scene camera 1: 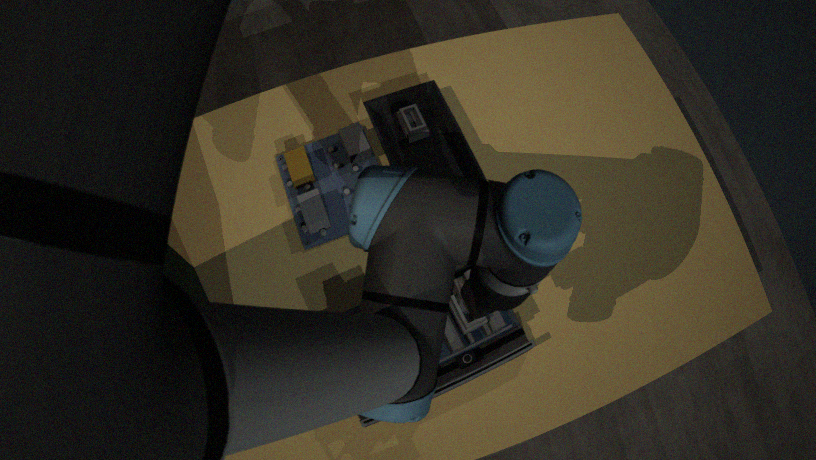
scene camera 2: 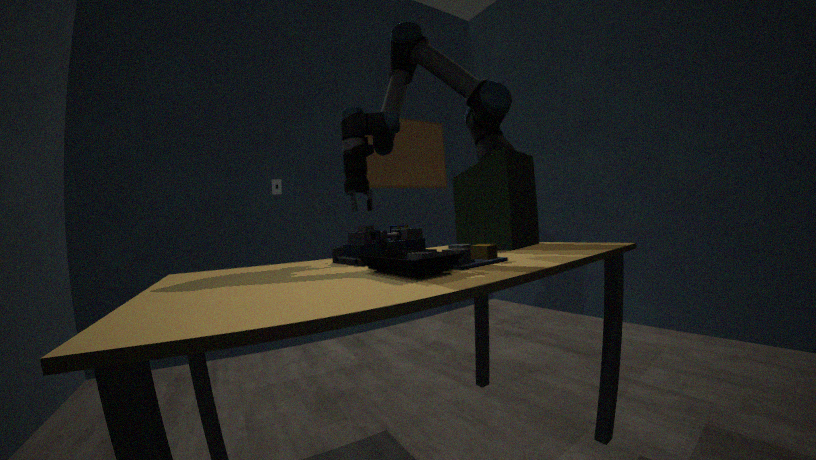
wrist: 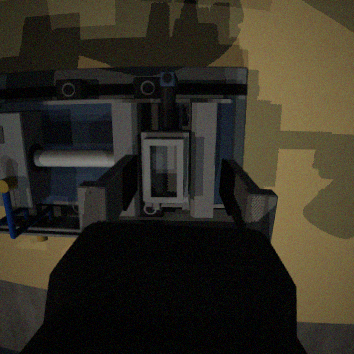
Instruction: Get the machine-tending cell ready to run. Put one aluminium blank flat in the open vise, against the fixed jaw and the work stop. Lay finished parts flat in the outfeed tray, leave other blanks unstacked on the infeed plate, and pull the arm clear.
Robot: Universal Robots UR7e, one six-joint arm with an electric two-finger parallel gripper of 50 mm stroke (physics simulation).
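Seen in the pictures: gripper, fingertip midpoint: (scene camera 2: pixel 362 211) (wrist: pixel 178 173); arm's base at its link origin: (scene camera 2: pixel 498 160).
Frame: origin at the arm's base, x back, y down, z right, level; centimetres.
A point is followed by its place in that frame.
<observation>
My gripper (scene camera 2: pixel 362 206) {z 19.7, x -48.4, y 16.7 cm} (wrist: pixel 178 173) {z 19.7, x -48.4, y 16.7 cm} is open and empty, hanging above the vise (scene camera 1: pixel 497 344) {z 27.0, x -50.1, y 30.9 cm} (wrist: pixel 80 185). A light-grey finished part (wrist: pixel 146 170) {z 20.6, x -45.7, y 21.5 cm} with a rectangular pocket lies between the moving jaw (wrist: pixel 124 145) and the fixed jaw (wrist: pixel 205 175), its end at the dark work stop (wrist: pixel 168 107) {z 15.7, x -47.4, y 23.4 cm}; exact contact is unclear. Another pocketed part (scene camera 1: pixel 418 136) {z -11.5, x -55.7, y 30.4 cm} lies in the black outfeed tray (scene camera 1: pixel 451 142) {z -8.1, x -60.5, y 31.0 cm} (scene camera 2: pixel 408 265) {z -18.3, x -62.7, y 29.9 cm}. On the blue infeed plate (scene camera 1: pixel 328 180) {z -11.7, x -38.2, y 32.1 cm} are a plain grey blank (scene camera 1: pixel 314 214) {z -5.4, x -33.4, y 28.6 cm} and a grey block (scene camera 1: pixel 355 138) {z -15.2, x -45.3, y 28.5 cm}, set apart. The arm hides part of the plate and vise in scene camera 1.
A yellow block (scene camera 1: pixel 299 165) {z -15.1, x -34.5, y 28.6 cm} (scene camera 2: pixel 484 250) {z -17.5, x -36.5, y 29.8 cm} stands on the infeed plate among several small pins. Blue hooked lines with yellow ends (wrist: pixel 7 186) {z 22.0, x -32.9, y 22.0 cm} stand at the vise's left end. A green pedestal (scene camera 2: pixel 491 200) {z -1.6, x -9.1, y 15.4 cm} carries the arm behind the table (scene camera 2: pixel 228 308) {z -14.3, x -96.3, y 33.0 cm}.
</observation>
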